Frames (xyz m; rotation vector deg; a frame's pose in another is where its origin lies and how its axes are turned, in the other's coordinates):
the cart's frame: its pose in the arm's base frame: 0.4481 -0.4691 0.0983 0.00 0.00 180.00
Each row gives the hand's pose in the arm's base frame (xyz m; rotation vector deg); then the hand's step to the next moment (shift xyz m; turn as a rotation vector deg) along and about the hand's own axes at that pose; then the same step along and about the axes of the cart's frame.
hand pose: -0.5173 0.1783 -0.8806 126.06 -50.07 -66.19
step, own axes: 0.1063 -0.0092 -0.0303 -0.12 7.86 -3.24
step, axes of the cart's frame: -0.0746 0.0677 -0.0465 -0.29 4.73 7.06
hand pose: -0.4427 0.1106 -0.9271 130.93 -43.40 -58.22
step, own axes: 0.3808 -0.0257 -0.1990 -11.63 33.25 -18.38
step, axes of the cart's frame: -0.3762 0.1904 -0.0866 1.39 11.49 38.01
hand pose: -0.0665 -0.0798 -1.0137 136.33 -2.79 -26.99
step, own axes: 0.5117 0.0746 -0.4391 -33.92 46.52 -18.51
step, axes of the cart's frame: -0.6369 -0.1404 0.1866 20.90 17.80 53.88
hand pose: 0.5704 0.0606 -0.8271 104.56 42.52 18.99
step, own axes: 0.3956 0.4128 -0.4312 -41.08 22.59 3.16
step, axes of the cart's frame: -0.2005 -0.4802 0.4920 22.29 33.21 24.65
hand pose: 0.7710 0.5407 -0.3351 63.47 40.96 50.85
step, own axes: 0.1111 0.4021 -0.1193 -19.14 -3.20 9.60
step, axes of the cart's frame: 0.1441 -0.2256 0.3415 0.23 21.63 0.84
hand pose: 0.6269 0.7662 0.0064 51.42 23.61 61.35
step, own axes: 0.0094 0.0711 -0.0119 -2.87 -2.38 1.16
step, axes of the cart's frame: 0.0448 -0.0266 0.0507 -0.87 3.48 -1.55
